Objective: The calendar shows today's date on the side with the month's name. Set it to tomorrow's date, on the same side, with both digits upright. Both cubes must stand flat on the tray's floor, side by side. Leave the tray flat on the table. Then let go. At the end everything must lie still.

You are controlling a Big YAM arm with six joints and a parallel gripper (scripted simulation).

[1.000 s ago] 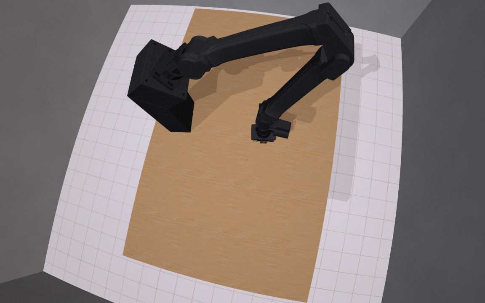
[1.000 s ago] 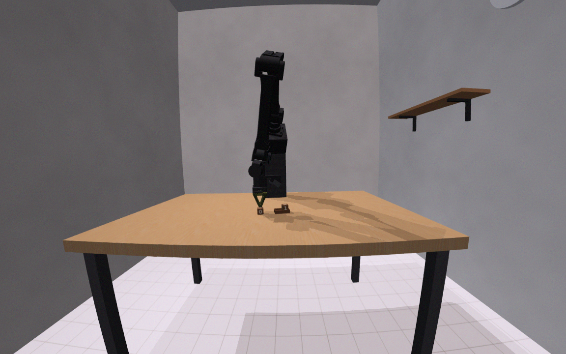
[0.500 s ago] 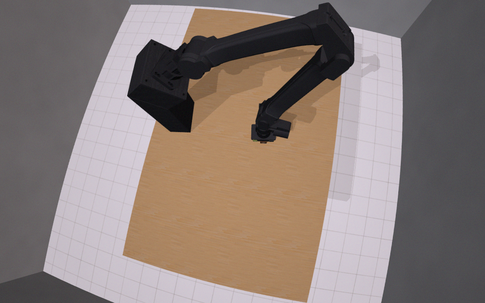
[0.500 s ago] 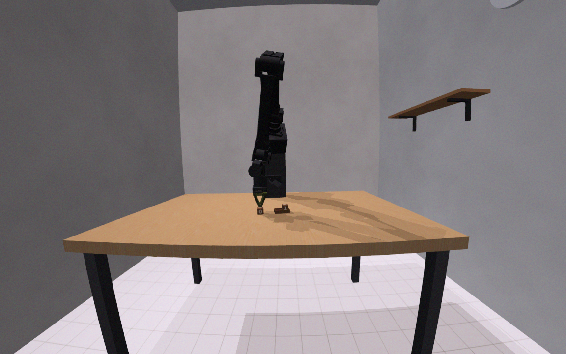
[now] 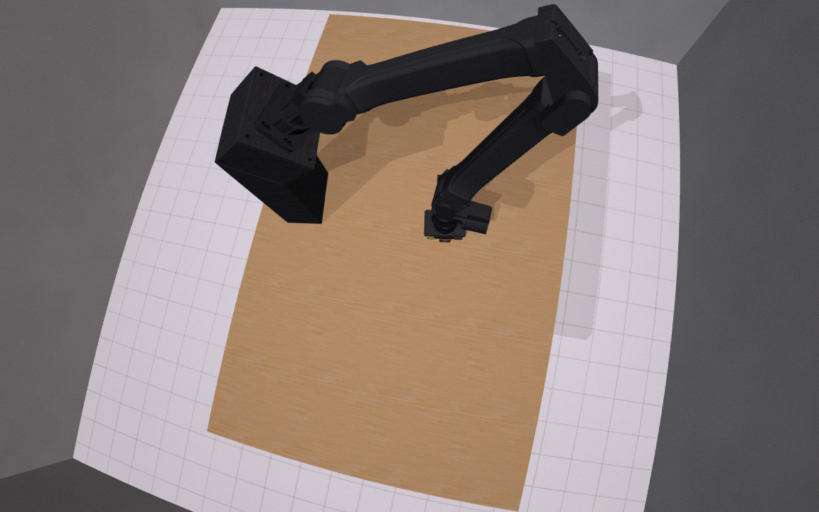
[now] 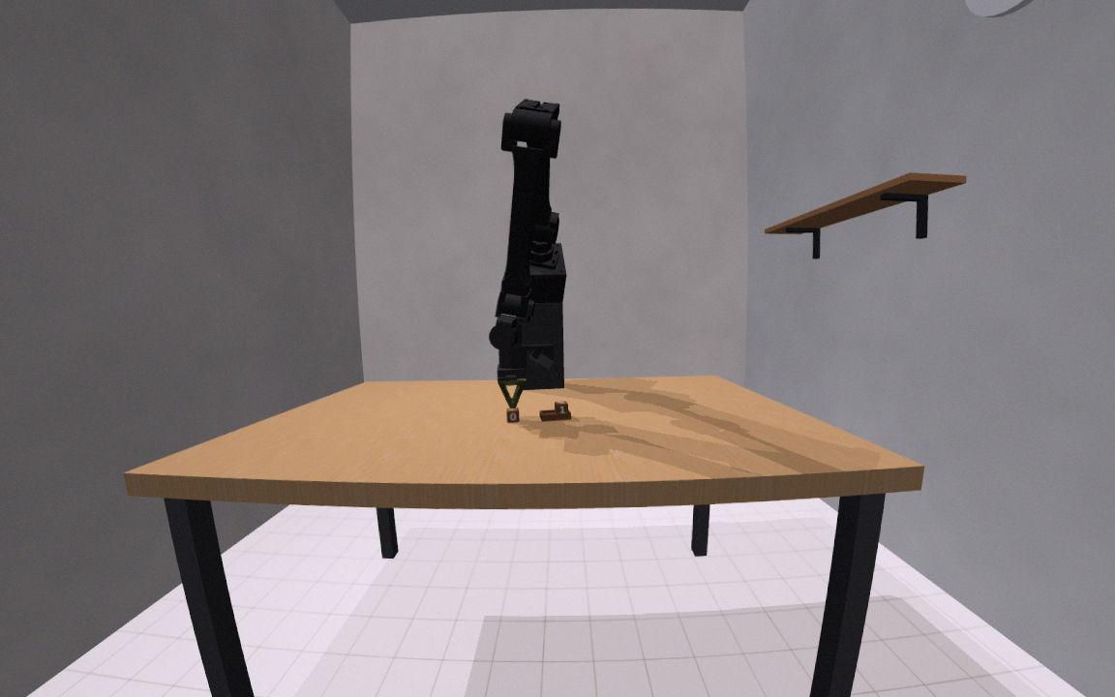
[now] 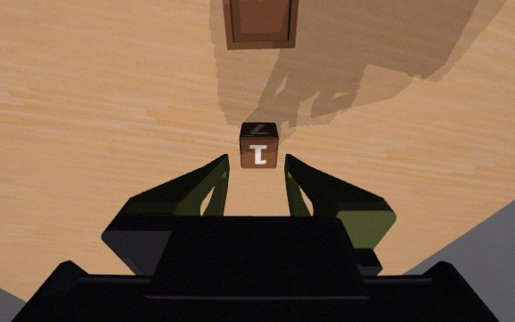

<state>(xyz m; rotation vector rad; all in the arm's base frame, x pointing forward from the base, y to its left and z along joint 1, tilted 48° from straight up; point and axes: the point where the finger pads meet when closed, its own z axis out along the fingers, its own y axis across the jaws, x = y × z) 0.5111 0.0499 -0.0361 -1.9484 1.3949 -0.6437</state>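
The cube is 30 mm below my hand. Round my hand: brown calendar tray (50 mm behind, 100 mm to the left, 40 mm below).
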